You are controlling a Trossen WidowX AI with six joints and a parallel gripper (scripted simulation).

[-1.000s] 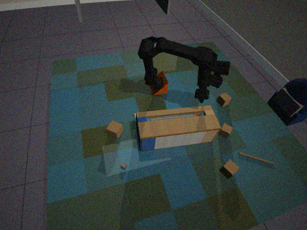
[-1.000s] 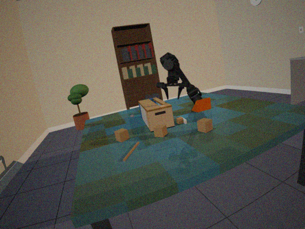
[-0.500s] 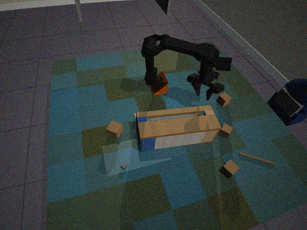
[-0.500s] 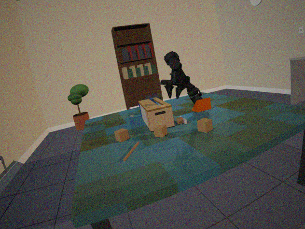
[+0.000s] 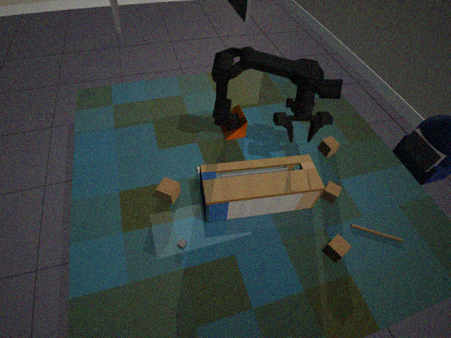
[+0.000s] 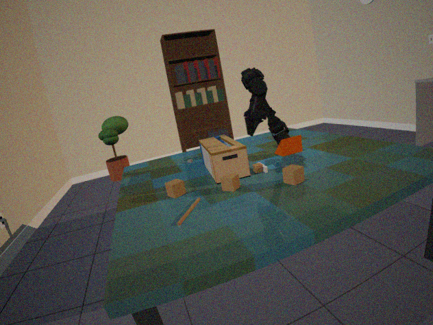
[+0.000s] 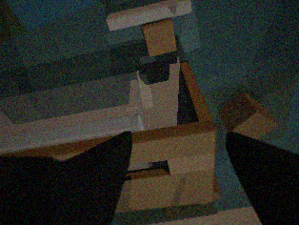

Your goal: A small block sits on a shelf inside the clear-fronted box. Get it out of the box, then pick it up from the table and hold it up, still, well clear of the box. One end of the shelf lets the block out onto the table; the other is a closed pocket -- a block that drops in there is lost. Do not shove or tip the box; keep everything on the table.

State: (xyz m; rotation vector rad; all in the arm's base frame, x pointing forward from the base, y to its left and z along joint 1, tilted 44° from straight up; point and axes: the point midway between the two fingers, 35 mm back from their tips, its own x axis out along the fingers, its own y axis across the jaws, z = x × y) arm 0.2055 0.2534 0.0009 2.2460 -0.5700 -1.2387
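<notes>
Right now the tan block is 1 cm behind my gripper tip and 14 cm below it. Round my gripper tip: thin wooden stick 30 cm ahead, 23 cm to the left, 16 cm below; grey block 25 cm ahead, 42 cm to the right, 15 cm below; box 7 cm ahead, 16 cm to the right, 10 cm below.
</notes>
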